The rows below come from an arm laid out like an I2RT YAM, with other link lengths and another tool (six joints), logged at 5 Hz.
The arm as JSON. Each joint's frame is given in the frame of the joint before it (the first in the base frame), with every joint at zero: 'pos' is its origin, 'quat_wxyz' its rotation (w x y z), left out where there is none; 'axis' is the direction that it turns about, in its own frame. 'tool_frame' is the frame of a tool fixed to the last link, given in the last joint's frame.
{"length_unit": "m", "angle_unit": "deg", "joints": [
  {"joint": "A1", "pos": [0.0, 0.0, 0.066], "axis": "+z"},
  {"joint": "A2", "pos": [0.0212, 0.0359, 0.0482], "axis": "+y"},
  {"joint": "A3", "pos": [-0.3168, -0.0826, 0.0], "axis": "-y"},
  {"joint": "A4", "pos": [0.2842, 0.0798, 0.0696], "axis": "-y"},
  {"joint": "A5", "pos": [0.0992, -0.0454, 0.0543], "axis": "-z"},
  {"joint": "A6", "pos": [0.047, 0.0, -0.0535], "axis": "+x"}
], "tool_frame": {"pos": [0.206, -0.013, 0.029], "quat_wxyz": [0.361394, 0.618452, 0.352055, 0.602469]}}
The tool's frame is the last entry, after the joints.
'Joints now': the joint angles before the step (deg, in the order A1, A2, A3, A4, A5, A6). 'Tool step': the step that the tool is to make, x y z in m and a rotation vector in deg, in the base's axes. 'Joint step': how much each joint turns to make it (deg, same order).
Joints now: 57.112, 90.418, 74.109, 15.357, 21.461, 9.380
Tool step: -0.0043, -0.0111, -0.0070, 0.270, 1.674, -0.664
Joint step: 0.110, -1.924, -1.710, -1.525, 0.730, 1.696
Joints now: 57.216, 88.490, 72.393, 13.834, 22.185, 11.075
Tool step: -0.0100, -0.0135, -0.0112, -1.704, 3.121, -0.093
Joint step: 0.257, -3.069, -0.696, -6.201, 0.225, 1.869
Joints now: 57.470, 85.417, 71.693, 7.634, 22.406, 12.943
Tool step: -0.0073, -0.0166, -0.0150, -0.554, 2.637, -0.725
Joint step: -0.007, -2.859, -2.333, -3.247, 0.462, 2.169
